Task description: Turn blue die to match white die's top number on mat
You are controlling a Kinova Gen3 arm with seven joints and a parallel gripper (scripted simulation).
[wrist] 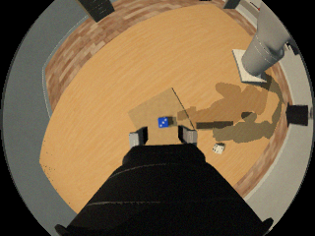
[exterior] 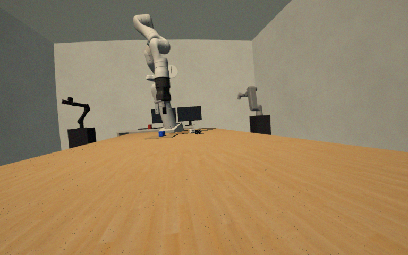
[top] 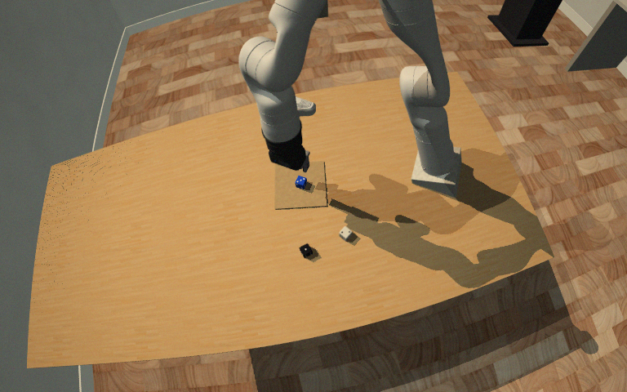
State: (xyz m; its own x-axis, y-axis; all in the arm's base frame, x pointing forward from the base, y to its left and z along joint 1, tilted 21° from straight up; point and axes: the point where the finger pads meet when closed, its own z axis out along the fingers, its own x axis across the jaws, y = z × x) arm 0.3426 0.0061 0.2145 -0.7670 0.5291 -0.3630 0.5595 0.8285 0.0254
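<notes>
Right now my hand is 1 cm past the blue die, 1 cm to the left of it and 12 cm above it. Round my hand: tan mat 1 cm to the right, 14 cm below; then black die 2 cm ahead, 18 cm to the left, 13 cm below; then white die 9 cm behind, 16 cm to the left, 13 cm below.
</notes>
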